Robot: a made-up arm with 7 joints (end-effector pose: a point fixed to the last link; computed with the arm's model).
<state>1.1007 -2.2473 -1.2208 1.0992 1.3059 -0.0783 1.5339</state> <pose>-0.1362 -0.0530 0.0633 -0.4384 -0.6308 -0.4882</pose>
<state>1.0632 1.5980 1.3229 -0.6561 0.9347 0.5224 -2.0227</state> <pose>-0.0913 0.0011 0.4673 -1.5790 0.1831 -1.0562</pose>
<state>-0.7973 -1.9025 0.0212 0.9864 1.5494 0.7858 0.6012</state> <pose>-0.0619 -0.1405 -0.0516 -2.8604 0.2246 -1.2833</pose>
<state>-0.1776 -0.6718 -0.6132 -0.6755 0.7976 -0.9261 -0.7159</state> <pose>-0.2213 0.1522 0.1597 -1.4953 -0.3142 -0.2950</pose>
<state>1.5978 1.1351 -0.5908 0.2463 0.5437 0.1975 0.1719</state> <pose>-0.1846 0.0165 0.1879 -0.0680 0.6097 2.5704</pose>
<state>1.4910 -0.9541 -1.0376 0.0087 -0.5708 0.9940 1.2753</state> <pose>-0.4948 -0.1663 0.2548 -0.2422 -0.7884 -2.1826</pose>
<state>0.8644 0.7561 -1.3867 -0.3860 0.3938 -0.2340 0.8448</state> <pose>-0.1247 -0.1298 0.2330 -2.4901 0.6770 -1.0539</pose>
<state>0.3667 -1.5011 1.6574 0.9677 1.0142 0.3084 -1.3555</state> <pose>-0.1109 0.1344 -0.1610 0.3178 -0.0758 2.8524</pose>
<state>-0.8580 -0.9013 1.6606 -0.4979 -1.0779 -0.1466 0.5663</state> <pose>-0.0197 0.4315 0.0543 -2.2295 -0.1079 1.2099</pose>
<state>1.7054 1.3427 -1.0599 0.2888 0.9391 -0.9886 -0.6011</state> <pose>-0.1341 -0.1093 0.2023 0.7575 0.8048 1.8168</pose>
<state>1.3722 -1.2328 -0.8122 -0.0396 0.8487 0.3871 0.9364</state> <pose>-0.3204 -0.0620 0.1144 -1.7549 -0.4840 -0.3015</pose>
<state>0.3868 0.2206 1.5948 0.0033 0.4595 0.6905 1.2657</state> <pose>-0.4814 0.2426 0.3300 -2.1864 -0.2036 1.5064</pose>
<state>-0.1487 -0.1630 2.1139 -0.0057 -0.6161 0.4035 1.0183</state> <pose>-0.3638 0.3547 0.3563 -1.7055 -0.6620 1.3732</pose>
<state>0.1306 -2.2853 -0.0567 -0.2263 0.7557 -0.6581 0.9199</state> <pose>-0.1033 0.0710 0.0471 -0.4260 -1.1563 -2.3299</pose>
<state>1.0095 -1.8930 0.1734 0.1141 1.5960 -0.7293 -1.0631</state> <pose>-0.2441 0.0117 -0.0396 -1.6681 -0.0384 1.2980</pose>
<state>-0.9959 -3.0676 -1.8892 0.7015 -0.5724 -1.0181 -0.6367</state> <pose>-0.3554 -0.2006 -0.1377 0.0705 1.0064 -0.7466</pose>
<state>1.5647 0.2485 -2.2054 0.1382 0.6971 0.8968 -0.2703</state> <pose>-0.2158 -0.2666 0.2541 -1.4102 1.1206 0.6785</pose>
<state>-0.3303 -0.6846 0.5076 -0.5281 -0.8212 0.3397 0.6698</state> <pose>-0.1249 0.4532 0.1530 2.9469 -0.5218 0.9082</pose>
